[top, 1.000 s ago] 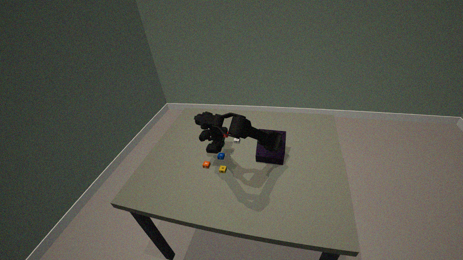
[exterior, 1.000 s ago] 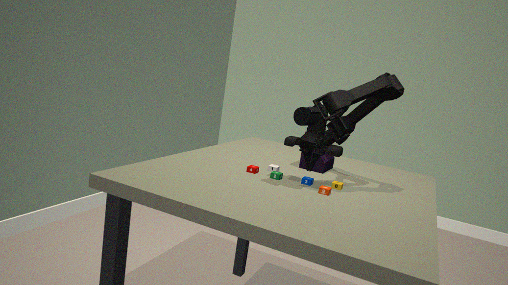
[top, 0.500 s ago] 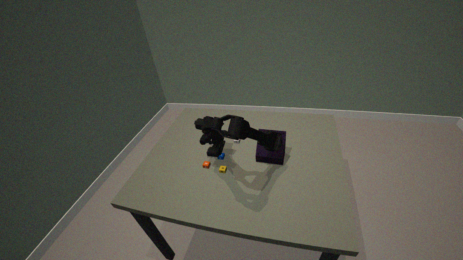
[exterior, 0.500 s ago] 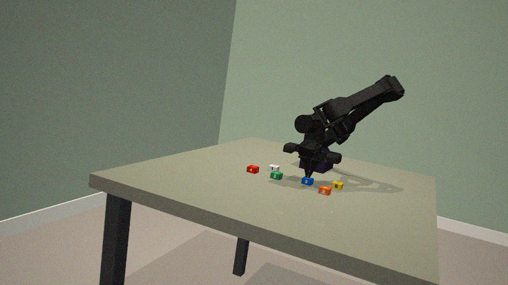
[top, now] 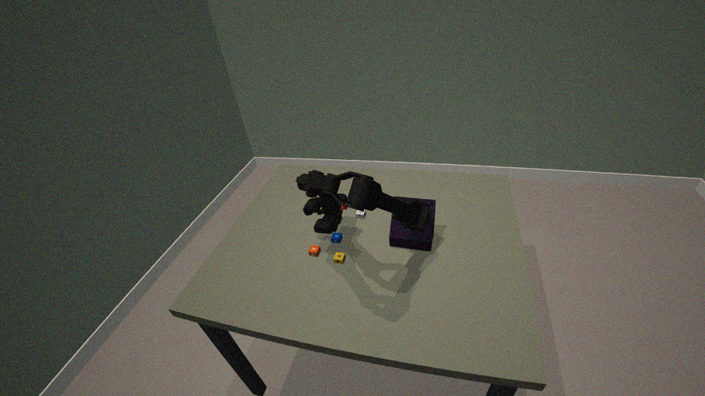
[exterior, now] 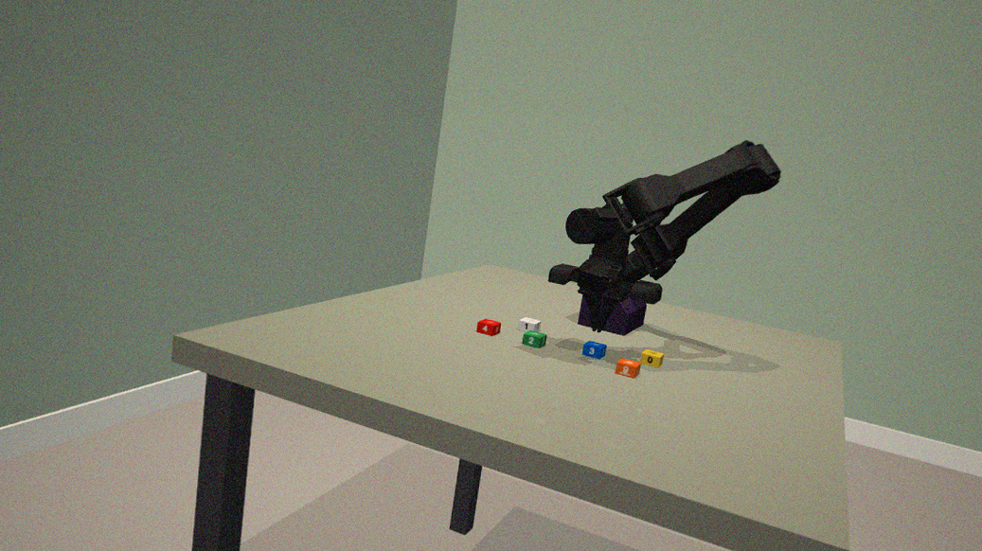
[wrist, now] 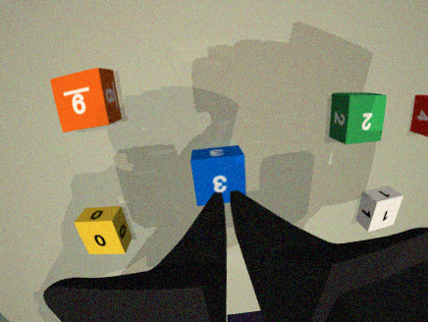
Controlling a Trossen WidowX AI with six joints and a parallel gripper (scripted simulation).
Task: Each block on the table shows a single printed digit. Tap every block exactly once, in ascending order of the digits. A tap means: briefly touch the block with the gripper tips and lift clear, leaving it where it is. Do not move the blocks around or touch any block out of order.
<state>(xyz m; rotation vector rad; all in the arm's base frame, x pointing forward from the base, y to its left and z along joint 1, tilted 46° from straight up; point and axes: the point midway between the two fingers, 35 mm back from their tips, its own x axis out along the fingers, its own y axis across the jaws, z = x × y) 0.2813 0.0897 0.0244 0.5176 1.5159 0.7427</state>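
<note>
Now: the blue block 30 mm below my gripper tip. From my gripper tip the other things lie so: yellow block (50 mm behind, 90 mm to the left, 30 mm below); orange block (50 mm ahead, 80 mm to the left, 30 mm below); green block (40 mm ahead, 100 mm to the right, 30 mm below).
</note>
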